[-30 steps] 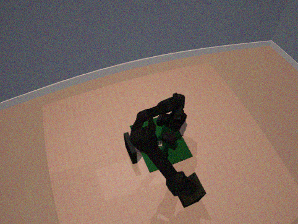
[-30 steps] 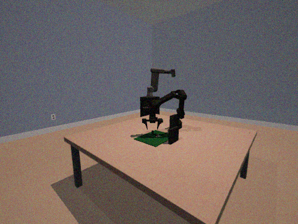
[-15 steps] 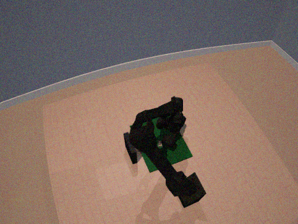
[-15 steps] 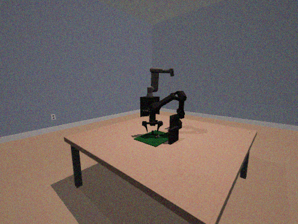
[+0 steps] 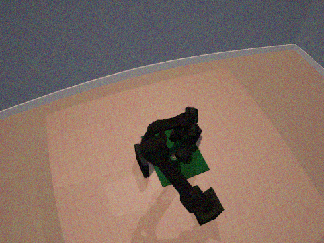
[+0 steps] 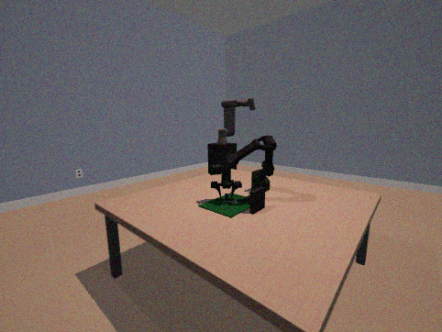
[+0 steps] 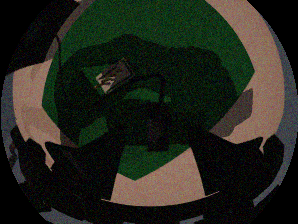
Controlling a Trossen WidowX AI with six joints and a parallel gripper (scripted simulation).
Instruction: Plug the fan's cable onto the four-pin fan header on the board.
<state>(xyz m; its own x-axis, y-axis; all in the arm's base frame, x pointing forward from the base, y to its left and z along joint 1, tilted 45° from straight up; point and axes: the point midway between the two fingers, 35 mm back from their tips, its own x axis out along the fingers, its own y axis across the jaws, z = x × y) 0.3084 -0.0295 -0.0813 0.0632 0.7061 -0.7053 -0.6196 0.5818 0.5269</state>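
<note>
My gripper tip is now 6 cm to the right of the pale fan header, 2 cm above it and 1 cm short of it. From my gripper tip the other things lie so: black plug (1 cm to the left, 1 cm above); dark fan (22 cm to the left, 4 cm above, 2 cm ahead); green circuit board (5 cm to the left, 3 cm below, 3 cm ahead).
</note>
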